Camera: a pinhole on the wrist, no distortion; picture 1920 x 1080 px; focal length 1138.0 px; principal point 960.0 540.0 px. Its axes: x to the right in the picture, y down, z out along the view. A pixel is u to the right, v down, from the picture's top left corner.
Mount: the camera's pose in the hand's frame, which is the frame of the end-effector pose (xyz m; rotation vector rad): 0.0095 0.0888 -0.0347 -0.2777 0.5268 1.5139
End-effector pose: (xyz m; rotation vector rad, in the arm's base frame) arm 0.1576 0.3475 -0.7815 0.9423 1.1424 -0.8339
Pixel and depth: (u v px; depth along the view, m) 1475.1 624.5 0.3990
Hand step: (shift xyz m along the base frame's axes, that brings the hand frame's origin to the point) 0.4902 -0.0397 0.0739
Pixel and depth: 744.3 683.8 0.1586
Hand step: 0.1743 -0.0570 0.0274
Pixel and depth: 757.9 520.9 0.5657
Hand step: 0.4548 -0.3615 0.0142
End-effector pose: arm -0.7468 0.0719 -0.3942 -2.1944 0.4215 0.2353
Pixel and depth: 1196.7 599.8 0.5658
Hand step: -0.1258 0.0347 -0.6047
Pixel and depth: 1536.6 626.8 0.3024
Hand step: -0.1163 -0.0960 -0.3734
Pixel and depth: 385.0 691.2 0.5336
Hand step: -0.0292 0.3757 -0.4400
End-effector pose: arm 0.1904 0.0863 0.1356 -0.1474 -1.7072 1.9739
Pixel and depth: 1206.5 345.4 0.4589
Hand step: -0.3789 -0.2235 -0.2763
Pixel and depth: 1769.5 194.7 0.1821
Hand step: -0.1864 -0.0242 -0.2404
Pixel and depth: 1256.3 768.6 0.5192
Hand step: -0.2783 -0.3601 -0.3740
